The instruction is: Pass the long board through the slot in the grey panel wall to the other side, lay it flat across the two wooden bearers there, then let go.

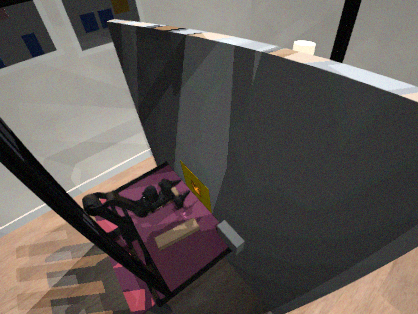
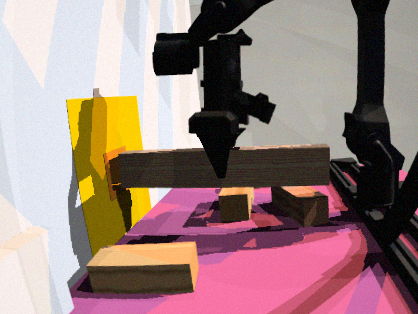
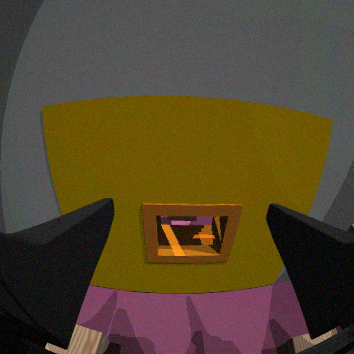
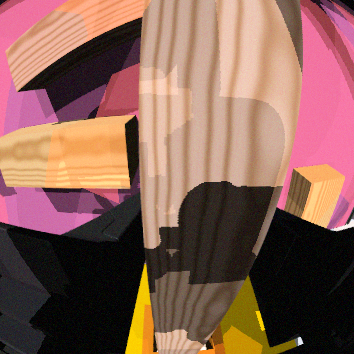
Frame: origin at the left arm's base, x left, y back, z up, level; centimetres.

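Seen in the pictures: left gripper, fingertip midpoint: (image 1: 185, 185) (image 3: 194, 210); right gripper, fingertip midpoint: (image 2: 223, 175) (image 4: 191, 197); left arm's base, origin of the base link: (image 1: 131, 236); right arm's base, origin of the base link: (image 2: 379, 201).
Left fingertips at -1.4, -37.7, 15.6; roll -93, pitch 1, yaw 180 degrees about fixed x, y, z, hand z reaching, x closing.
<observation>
Pixels of each thing's middle, then the offset from my left fingertips to it, as dx, dy, dz. "*": a spot on its surface instead.
- long board, body centre: (image 4: 194, 216) (image 2: 221, 167) -0.7, -28.1, -7.1
- orange slot frame, body centre: (image 3: 188, 220) (image 4: 181, 336) (image 2: 104, 172) -0.7, -8.1, -6.7
- yellow plate, surface spot: (image 3: 185, 150) * +0.2, -5.5, +1.7
- wooden bearer, body centre: (image 1: 177, 233) -12.9, +16.5, -15.6
- wooden piece, surface spot: (image 1: 174, 191) * +10.8, +3.9, -13.7
- grey block, surface spot: (image 1: 231, 236) * -34.4, -2.3, -7.5
The long board (image 2: 280, 167) (image 4: 215, 135) is roughly level above the table, its near end at the orange slot frame (image 2: 107, 175) (image 3: 192, 208). How far it enters is hidden. My right gripper (image 2: 221, 172) (image 4: 191, 197) is shut on the board around its middle. The grey panel wall (image 1: 300, 165) (image 3: 175, 45) carries a yellow plate (image 1: 189, 174) (image 2: 127, 112) (image 3: 185, 150) around the slot. My left gripper (image 1: 184, 188) (image 3: 194, 210) is open, facing the slot on the other side. A wooden bearer (image 1: 177, 234) lies there; another wooden piece (image 1: 174, 191) shows by the left fingers.
On the right arm's side, wooden blocks lie below the board: one (image 2: 235, 206) (image 4: 70, 155) nearer the wall, one (image 2: 302, 205) (image 4: 70, 45) farther out. Another block (image 2: 142, 270) (image 4: 320, 192) lies in front. A grey block (image 1: 231, 236) sits at the wall's base.
</observation>
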